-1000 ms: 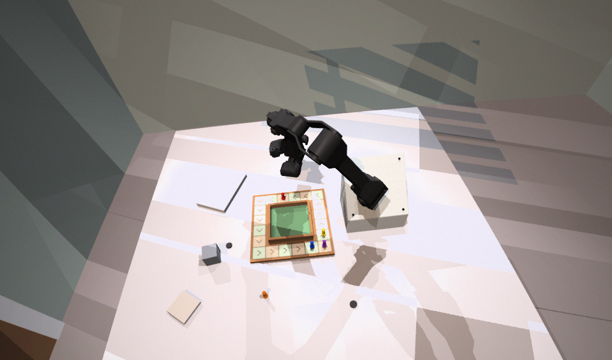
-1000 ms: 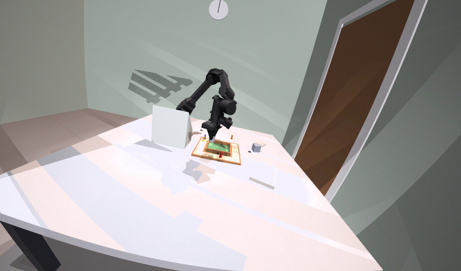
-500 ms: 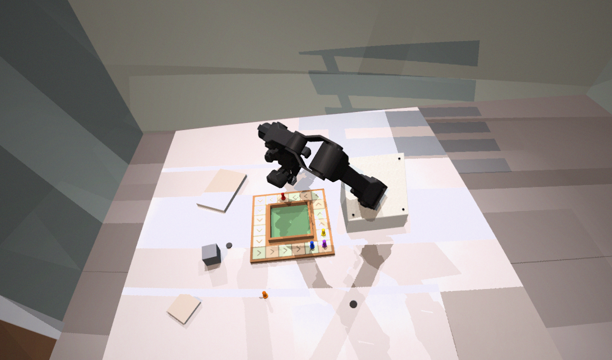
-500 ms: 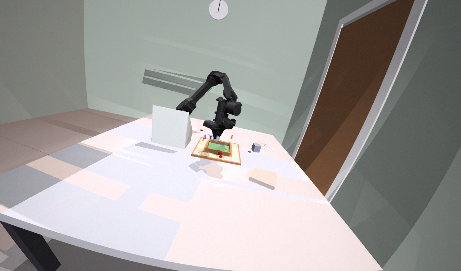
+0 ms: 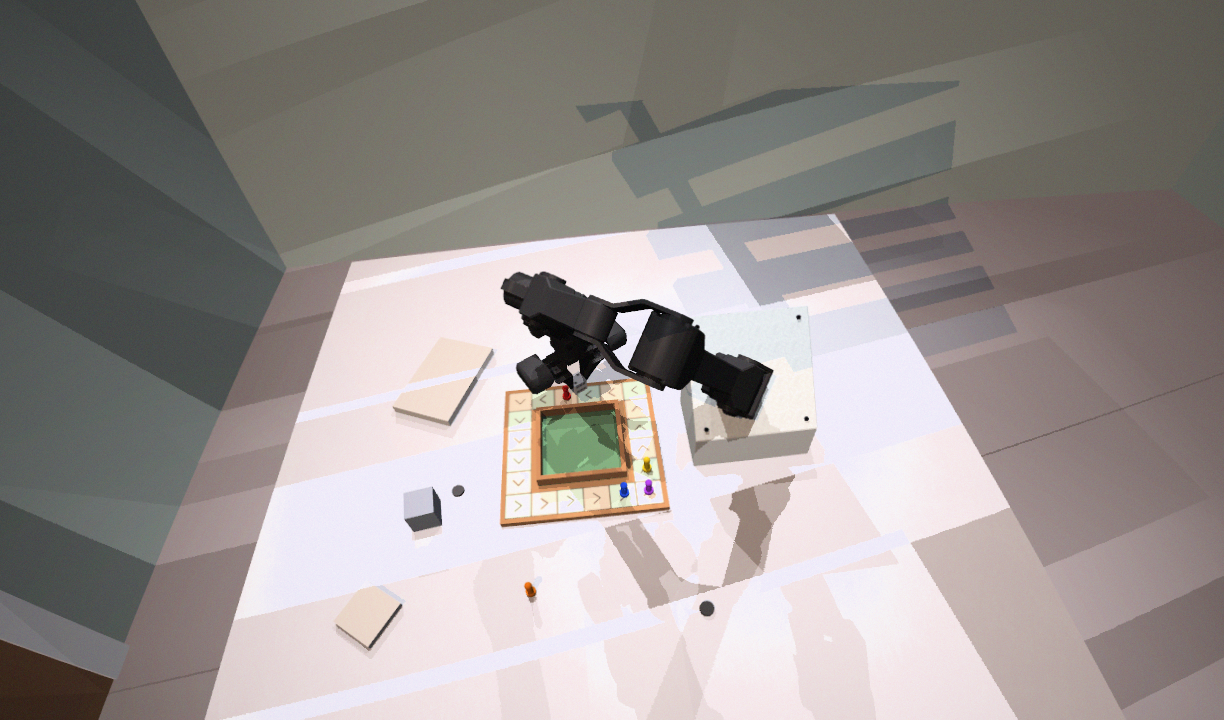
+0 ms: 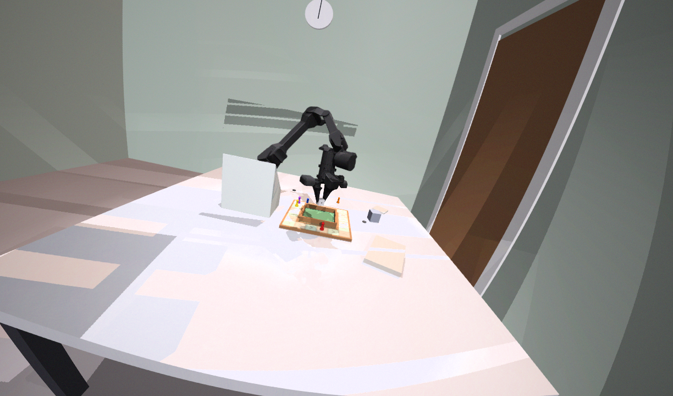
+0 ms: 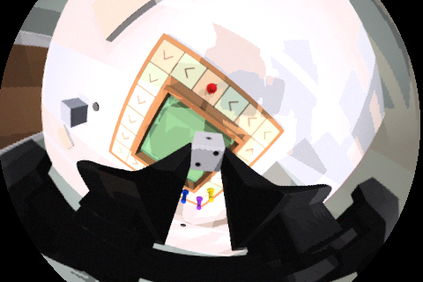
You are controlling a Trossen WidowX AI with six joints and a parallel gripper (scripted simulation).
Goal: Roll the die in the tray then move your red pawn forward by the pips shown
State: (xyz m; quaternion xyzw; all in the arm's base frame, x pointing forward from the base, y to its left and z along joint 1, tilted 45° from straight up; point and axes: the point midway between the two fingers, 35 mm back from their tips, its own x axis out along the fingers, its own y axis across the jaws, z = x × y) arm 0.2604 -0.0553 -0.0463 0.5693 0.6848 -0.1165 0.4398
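Right now my gripper tip is 80 mm above the red pawn, 50 mm to the left of it and 30 mm short of it. Round my gripper tip: green tray: 100 mm below, 60 mm to the left, 10 mm ahead; then white die: right at my gripper tip; then yellow pawn: 130 mm to the left, 100 mm behind, 80 mm below.
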